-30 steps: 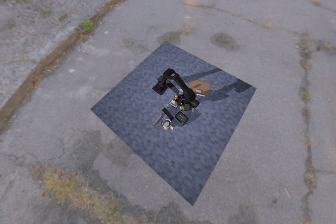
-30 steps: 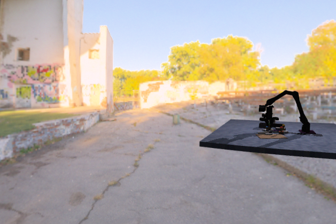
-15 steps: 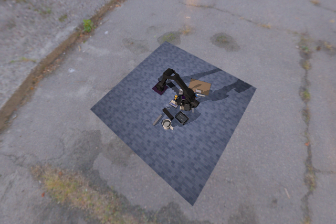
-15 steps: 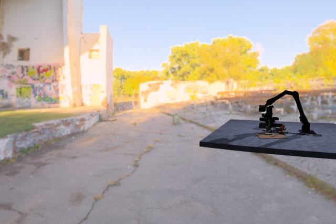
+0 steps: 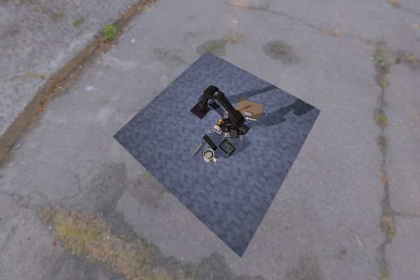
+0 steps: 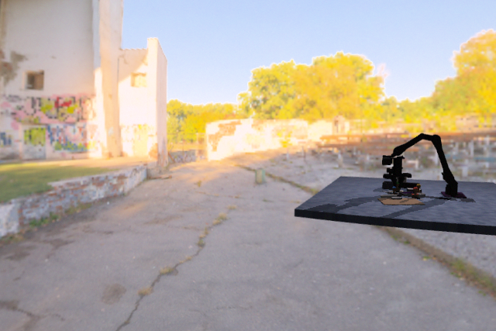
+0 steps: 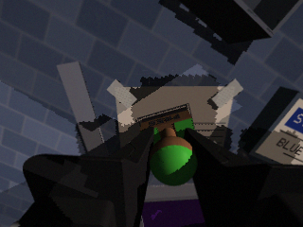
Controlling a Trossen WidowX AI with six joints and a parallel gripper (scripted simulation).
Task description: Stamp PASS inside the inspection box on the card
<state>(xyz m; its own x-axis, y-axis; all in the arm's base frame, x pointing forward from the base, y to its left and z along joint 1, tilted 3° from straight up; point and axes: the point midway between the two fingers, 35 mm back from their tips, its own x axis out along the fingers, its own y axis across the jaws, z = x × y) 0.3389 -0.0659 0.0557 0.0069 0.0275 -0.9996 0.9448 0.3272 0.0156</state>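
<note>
The cream card is 1 cm behind my gripper tip and 3 cm below it. Round my gripper tip: grey strip (6 cm ahead, 5 cm to the left, 2 cm below); then dark tray (2 cm ahead, 13 cm to the right, 1 cm below); then ink pad (5 cm behind, 9 cm to the left, 2 cm below).
</note>
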